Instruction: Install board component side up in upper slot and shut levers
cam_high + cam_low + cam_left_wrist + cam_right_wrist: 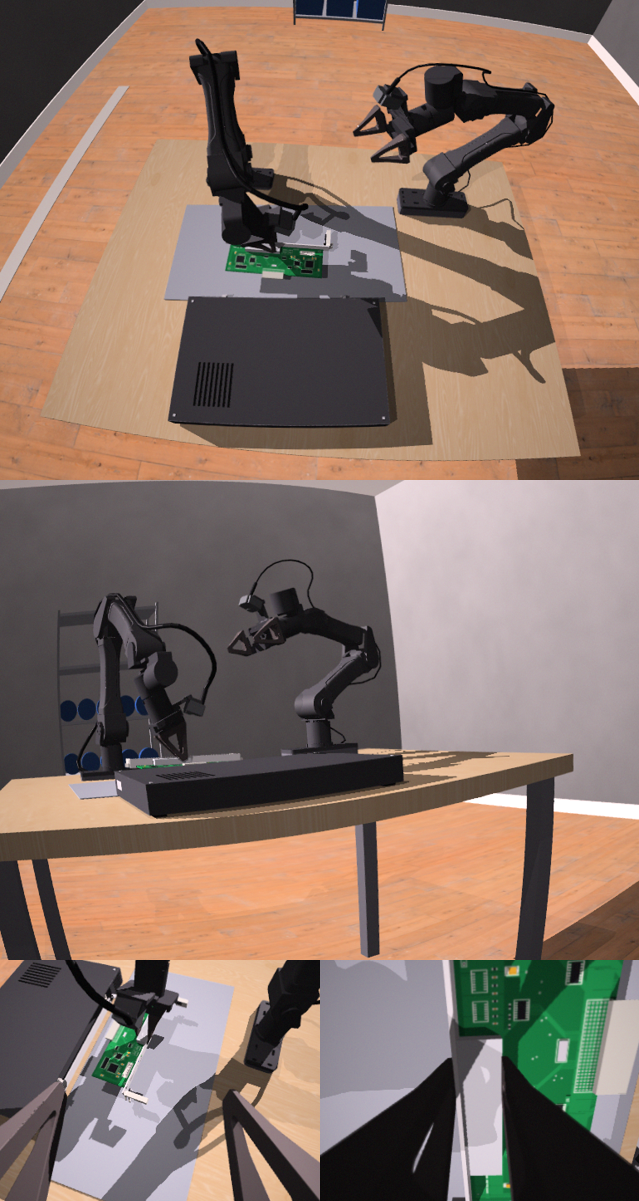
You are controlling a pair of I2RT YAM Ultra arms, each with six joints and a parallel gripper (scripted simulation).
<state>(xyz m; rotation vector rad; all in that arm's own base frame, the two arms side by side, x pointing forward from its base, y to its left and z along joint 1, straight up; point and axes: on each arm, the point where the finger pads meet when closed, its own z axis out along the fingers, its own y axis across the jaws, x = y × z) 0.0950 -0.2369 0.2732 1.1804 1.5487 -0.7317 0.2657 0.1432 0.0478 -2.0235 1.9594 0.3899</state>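
Now: right hand 3 cm past the grey mat, 3 cm to the right of it and 7 cm above it. Also, from my right hand: black enclosure (24 cm ahead, 7 cm to the left, 3 cm below); green board (1 cm to the left, 1 cm below).
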